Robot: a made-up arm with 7 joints.
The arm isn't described. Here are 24 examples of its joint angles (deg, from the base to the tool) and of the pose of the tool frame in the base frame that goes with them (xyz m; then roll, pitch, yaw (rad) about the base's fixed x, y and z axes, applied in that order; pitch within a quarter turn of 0, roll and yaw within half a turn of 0).
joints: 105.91 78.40 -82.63 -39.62 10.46 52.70 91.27
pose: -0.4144 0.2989 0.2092 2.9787 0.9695 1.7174
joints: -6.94 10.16 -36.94 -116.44 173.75 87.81 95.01
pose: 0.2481 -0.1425 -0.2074 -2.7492 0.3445 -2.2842
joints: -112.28 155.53 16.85 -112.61 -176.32 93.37 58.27
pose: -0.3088 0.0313 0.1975 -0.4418 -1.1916 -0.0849
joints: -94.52 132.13 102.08 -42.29 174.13 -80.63 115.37
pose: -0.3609 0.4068 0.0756 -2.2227 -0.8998 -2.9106
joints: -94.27 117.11 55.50 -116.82 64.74 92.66 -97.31
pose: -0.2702 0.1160 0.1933 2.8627 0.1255 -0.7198
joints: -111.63 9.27 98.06 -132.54 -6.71 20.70 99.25
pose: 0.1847 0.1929 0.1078 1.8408 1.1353 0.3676
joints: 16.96 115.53 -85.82 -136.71 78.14 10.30 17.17
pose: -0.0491 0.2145 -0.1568 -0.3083 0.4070 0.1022
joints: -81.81 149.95 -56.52 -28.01 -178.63 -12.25 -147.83
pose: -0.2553 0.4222 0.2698 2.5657 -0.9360 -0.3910
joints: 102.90 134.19 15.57 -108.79 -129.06 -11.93 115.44
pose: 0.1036 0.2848 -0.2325 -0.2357 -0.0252 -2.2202
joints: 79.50 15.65 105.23 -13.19 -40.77 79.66 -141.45
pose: -0.5600 0.0463 -0.0757 -1.6515 0.5939 -0.4104
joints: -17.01 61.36 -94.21 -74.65 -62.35 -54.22 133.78
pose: 0.1220 0.2101 -0.4232 -0.8431 0.3029 -0.7642
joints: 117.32 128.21 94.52 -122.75 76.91 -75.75 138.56
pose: 0.2910 0.1236 -0.0891 -2.5031 0.4470 0.0190
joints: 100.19 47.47 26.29 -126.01 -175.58 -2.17 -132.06
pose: -0.1342 0.2462 -0.1441 0.3140 -0.6146 0.0850
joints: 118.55 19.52 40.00 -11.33 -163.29 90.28 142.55
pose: -0.5158 -0.0516 0.2296 1.1201 0.9815 -0.2878
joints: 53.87 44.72 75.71 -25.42 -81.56 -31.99 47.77
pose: -0.3484 0.4141 -0.1585 0.9604 -0.0440 0.1241
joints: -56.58 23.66 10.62 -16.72 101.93 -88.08 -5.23
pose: 0.5095 0.1305 -0.2112 -1.5867 -0.3262 -2.9613
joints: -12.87 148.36 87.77 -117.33 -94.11 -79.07 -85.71
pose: -0.0670 -0.1332 0.3165 -2.8049 -1.2827 2.5554
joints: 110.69 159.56 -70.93 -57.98 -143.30 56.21 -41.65
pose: 0.1647 0.4975 0.0249 1.1994 0.2913 0.9709
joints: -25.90 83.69 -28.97 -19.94 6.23 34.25 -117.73
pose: 0.1998 0.5277 -0.0456 -1.3466 1.0700 -2.8871
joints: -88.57 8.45 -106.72 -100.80 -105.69 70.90 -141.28
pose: 0.2133 -0.2863 -0.2020 -2.4665 -0.6940 0.1635
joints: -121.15 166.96 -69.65 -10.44 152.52 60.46 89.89
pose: -0.3922 0.4003 -0.0850 2.4753 1.0747 0.5897
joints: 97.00 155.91 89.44 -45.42 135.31 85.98 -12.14
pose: 0.4994 0.2178 0.0119 -0.4359 -0.0238 -0.1402
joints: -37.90 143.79 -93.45 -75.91 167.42 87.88 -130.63
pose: -0.0032 0.4631 0.1434 0.0594 -0.4513 -1.0495
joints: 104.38 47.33 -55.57 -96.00 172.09 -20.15 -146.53
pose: -0.4122 -0.0535 -0.0942 -0.4946 0.8229 -0.1189
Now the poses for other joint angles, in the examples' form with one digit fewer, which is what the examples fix.
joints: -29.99 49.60 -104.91 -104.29 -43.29 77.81 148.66
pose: 0.119 0.009 -0.380 -0.580 -0.985 0.671
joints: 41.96 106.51 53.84 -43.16 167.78 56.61 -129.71
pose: 0.167 0.485 0.194 1.562 -0.425 -1.687
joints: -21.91 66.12 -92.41 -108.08 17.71 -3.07 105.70
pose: 0.131 0.096 -0.348 -0.809 0.086 0.271
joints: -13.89 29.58 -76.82 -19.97 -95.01 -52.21 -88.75
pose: 0.157 0.189 -0.510 0.579 -0.152 1.672
